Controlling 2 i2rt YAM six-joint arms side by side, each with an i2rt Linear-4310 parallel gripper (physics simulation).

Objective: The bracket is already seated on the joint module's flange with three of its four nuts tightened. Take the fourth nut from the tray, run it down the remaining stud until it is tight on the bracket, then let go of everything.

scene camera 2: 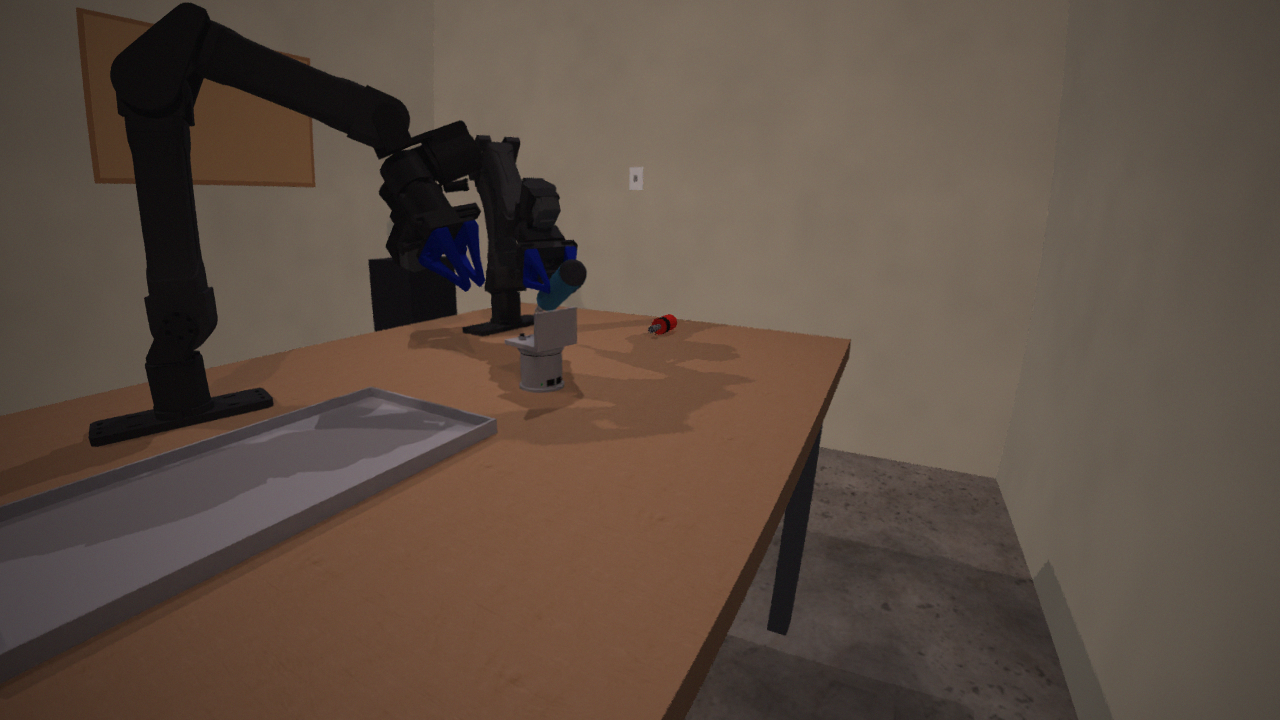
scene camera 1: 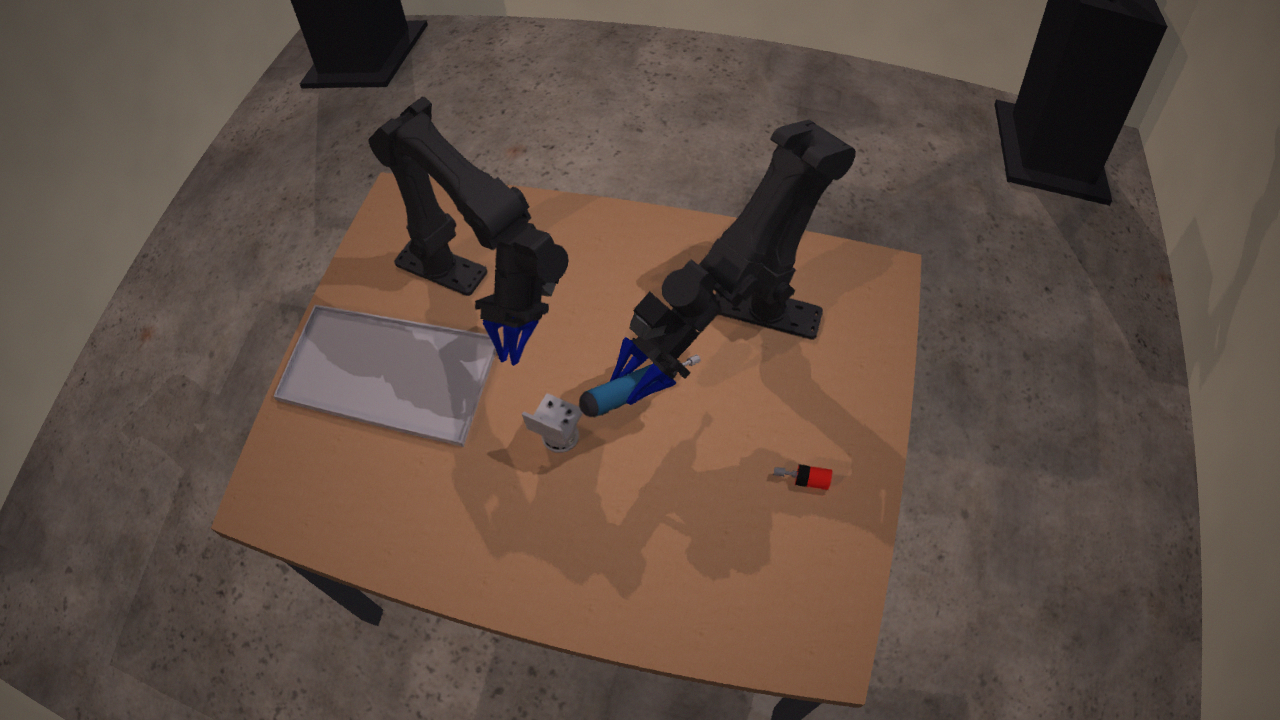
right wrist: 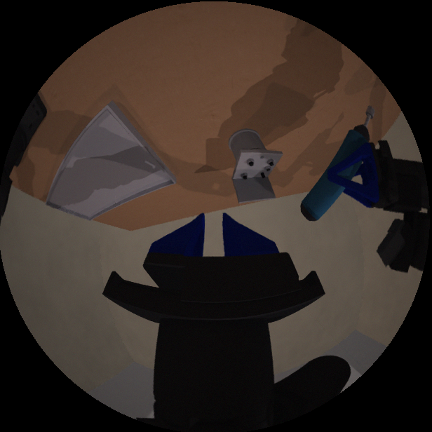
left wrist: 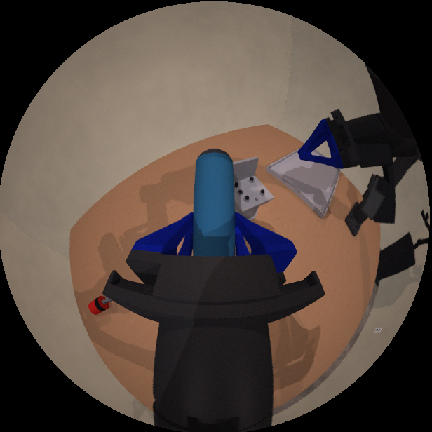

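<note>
My left gripper is shut on a blue driver, held tilted above the table beside the bracket, its grey socket tip pointing away. My right gripper is shut with a narrow empty gap, raised between tray and bracket. The grey bracket sits on the joint module. Several dark studs or nuts show on it; which are nuts is unclear. The tray shows a small light mark, too indistinct to name.
A red and black tool with a grey tip lies on the table, right of the module in scene camera 1. The raised grippers stand close to each other behind the module.
</note>
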